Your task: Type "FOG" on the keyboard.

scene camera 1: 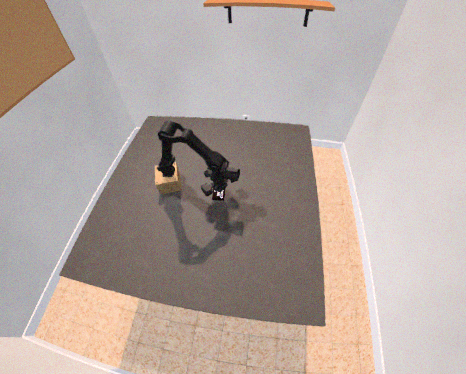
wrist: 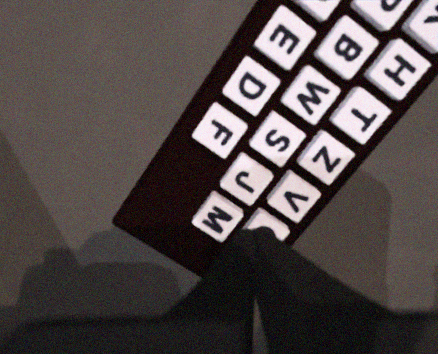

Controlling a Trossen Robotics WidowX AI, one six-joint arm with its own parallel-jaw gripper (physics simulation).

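Pixels of known places: gripper, fingertip midpoint: [scene camera 1: 219, 191] [wrist: 250, 241]; arm's base at its link origin: [scene camera 1: 168, 171].
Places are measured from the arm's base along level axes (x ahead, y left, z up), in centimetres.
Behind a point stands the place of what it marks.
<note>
The keyboard [scene camera 1: 215, 197] {x 26.4, y -11.5, z -9.1 cm} [wrist: 165, 190] {x 25.8, y -10.1, z -9.1 cm} is a dark red-brown board with white letter keys, lying slanted in the wrist view. The F key [wrist: 220, 131] {x 26.3, y -7.0, z -8.5 cm} shows at its left edge, beside the D key [wrist: 251, 86] {x 26.3, y -5.1, z -8.5 cm} and near the J key [wrist: 246, 179] {x 28.0, y -7.9, z -8.5 cm}. My gripper [scene camera 1: 219, 188] {x 28.9, y -9.2, z -6.9 cm} [wrist: 250, 241] {x 28.9, y -9.2, z -6.9 cm} is shut and empty. Its tips are over the near end of the board, at a partly covered key [wrist: 274, 226] {x 29.9, y -8.9, z -8.5 cm} beside the M key [wrist: 218, 216] {x 28.0, y -9.7, z -8.5 cm}; its letter is mostly hidden. Whether the tips touch it I cannot tell. No G letter shows in the wrist view.
The arm stands on a wooden block [scene camera 1: 168, 186] {x 0.1, y -6.9, z -4.5 cm} on the dark mat [scene camera 1: 125, 240] {x -20.1, y -37.3, z -10.3 cm}, left of the keyboard. An orange shelf [scene camera 1: 270, 5] is on the back wall, and a brown panel [scene camera 1: 30, 50] is at the upper left. Arm shadows fall across the mat.
</note>
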